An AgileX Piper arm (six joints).
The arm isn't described. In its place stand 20 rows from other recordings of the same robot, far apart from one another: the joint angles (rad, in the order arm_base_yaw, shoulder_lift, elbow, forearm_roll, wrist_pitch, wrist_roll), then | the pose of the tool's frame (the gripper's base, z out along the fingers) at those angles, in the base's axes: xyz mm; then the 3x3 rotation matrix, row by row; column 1 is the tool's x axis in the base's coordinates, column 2 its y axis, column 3 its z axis.
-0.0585, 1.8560, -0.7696, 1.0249, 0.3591, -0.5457 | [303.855 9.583 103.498], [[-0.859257 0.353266 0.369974], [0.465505 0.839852 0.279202], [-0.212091 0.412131 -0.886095]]
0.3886, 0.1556, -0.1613, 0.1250, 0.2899, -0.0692 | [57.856 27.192 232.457], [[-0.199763 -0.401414 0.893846], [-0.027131 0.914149 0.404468], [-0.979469 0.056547 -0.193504]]
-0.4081, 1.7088, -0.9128, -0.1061, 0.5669, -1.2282 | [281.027 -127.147 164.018], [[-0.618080 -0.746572 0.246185], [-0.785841 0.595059 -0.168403], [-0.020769 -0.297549 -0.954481]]
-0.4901, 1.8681, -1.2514, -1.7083, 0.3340, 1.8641 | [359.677 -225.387 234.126], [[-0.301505 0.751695 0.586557], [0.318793 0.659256 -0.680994], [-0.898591 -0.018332 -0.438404]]
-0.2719, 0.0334, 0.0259, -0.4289, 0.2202, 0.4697 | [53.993 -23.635 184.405], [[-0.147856 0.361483 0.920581], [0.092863 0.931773 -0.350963], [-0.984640 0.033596 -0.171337]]
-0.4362, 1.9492, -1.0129, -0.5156, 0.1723, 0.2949 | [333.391 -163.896 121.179], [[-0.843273 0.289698 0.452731], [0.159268 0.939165 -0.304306], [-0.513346 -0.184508 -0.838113]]
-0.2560, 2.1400, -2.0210, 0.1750, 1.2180, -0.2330 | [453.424 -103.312 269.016], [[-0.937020 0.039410 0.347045], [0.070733 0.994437 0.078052], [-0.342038 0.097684 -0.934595]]
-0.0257, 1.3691, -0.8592, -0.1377, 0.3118, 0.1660 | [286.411 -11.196 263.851], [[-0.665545 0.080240 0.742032], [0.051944 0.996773 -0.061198], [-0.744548 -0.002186 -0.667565]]
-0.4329, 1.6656, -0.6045, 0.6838, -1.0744, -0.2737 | [251.086 -171.723 204.463], [[0.070506 0.850199 0.521719], [0.055709 0.518848 -0.853050], [-0.995955 0.089210 -0.010782]]
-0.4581, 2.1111, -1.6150, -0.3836, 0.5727, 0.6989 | [412.656 -224.052 193.417], [[-0.482677 0.767009 0.422752], [0.634723 0.638957 -0.434581], [-0.603448 0.058568 -0.795249]]
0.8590, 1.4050, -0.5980, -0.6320, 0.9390, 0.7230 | [160.792 119.977 179.149], [[-0.825492 -0.425628 0.370681], [-0.540156 0.786225 -0.300137], [-0.163692 -0.447986 -0.878927]]
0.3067, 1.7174, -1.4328, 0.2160, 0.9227, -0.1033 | [347.674 126.416 288.852], [[-0.863531 -0.345714 0.367145], [-0.244134 0.923622 0.295503], [-0.441263 0.165543 -0.881976]]
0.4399, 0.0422, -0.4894, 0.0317, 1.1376, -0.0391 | [-2.029 1.938 268.542], [[-0.501427 -0.460194 0.732662], [-0.264489 0.887805 0.376627], [-0.823782 -0.004930 -0.566885]]
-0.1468, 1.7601, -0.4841, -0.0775, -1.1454, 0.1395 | [293.383 -36.893 164.569], [[-0.035605 0.080498 0.996119], [0.113418 0.990636 -0.076001], [-0.992909 0.110272 -0.044402]]
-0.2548, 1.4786, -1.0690, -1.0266, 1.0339, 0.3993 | [262.389 -137.475 296.016], [[-0.954341 0.259622 0.147750], [0.039950 0.601093 -0.798180], [-0.296036 -0.755833 -0.584020]]
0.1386, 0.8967, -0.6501, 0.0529, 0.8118, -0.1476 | [154.343 25.055 274.607], [[-0.794510 -0.249205 0.553760], [-0.222769 0.967948 0.115980], [-0.564914 -0.031213 -0.824559]]
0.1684, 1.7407, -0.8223, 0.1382, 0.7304, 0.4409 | [267.066 53.888 133.779], [[-0.930442 0.366435 -0.001702], [0.364702 0.926474 0.092939], [0.035633 0.085853 -0.995670]]
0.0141, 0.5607, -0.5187, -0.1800, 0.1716, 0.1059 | [121.164 -1.074 327.951], [[-0.124195 0.007387 0.992230], [-0.073176 0.997181 -0.016583], [-0.989556 -0.074667 -0.123304]]
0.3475, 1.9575, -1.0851, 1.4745, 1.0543, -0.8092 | [313.125 197.183 171.111], [[-0.991467 -0.128500 -0.021938], [-0.072345 0.402392 0.912604], [-0.108443 0.906404 -0.408255]]
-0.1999, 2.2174, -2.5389, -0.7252, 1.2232, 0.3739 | [455.462 -150.182 398.520], [[-0.587846 0.667807 0.456586], [0.183391 0.659717 -0.728795], [-0.787911 -0.344686 -0.510282]]
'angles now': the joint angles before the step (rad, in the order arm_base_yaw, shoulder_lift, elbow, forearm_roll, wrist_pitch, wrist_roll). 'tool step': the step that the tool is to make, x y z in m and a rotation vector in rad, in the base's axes. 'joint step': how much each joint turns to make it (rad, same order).
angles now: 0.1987 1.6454 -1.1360 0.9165 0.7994 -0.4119
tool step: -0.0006 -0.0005 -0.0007 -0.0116 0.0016 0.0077
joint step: 0.0000 -0.0002 0.0001 -0.0148 0.0044 0.0022
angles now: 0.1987 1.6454 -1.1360 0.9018 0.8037 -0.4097
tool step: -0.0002 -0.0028 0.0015 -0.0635 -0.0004 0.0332
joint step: 0.0000 0.0000 -0.0213 -0.0908 0.0261 0.0298
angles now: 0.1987 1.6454 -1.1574 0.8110 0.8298 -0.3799
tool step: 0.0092 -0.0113 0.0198 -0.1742 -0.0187 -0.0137
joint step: -0.0001 0.0002 -0.1145 -0.2786 0.0573 0.1809
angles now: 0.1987 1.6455 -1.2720 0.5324 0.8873 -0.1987
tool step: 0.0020 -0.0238 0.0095 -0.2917 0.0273 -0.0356
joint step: -0.0001 0.0001 -0.0777 -0.3739 0.1169 0.1866
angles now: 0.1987 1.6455 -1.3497 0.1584 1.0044 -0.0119
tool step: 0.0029 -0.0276 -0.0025 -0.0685 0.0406 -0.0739
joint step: -0.0654 0.0071 -0.0073 -0.0741 0.0486 0.0316
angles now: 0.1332 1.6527 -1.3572 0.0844 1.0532 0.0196
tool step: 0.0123 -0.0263 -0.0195 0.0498 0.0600 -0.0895
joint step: -0.0935 0.0586 -0.0003 0.0619 -0.0009 -0.0194
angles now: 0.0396 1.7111 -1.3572 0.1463 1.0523 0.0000
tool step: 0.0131 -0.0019 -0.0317 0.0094 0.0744 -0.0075
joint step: -0.0097 0.0907 -0.0001 0.0155 -0.0155 -0.0096
